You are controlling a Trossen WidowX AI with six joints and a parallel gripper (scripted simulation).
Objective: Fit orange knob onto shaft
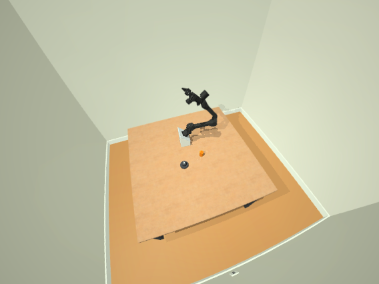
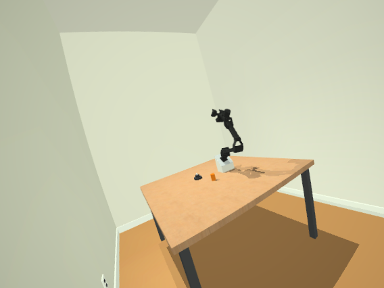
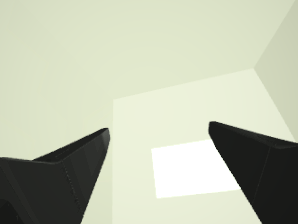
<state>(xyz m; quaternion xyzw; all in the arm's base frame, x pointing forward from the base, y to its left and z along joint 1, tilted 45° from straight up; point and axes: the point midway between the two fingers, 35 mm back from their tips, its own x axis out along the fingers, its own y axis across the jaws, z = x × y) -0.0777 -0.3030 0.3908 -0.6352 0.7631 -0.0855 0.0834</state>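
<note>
My gripper tip is 270 mm short of the orange knob, 70 mm to the right of it and 600 mm above it. Also, from my gripper tip: pedestal: 330 mm ahead, 140 mm to the right, 610 mm below.
</note>
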